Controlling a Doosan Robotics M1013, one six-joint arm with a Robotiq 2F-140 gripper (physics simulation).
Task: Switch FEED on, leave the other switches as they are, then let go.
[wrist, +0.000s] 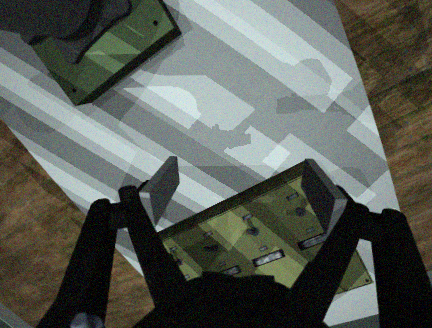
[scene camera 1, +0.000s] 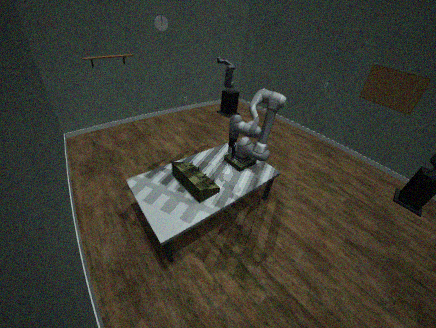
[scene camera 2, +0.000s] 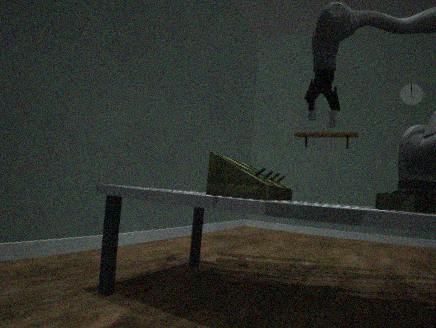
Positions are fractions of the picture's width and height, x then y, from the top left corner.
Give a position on an olive-green sloped switch panel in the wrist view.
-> At 0.66, 0.74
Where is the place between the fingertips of my gripper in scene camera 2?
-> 0.74, 0.38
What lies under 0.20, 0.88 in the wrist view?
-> My gripper.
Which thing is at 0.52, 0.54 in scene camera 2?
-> An olive-green sloped switch panel.
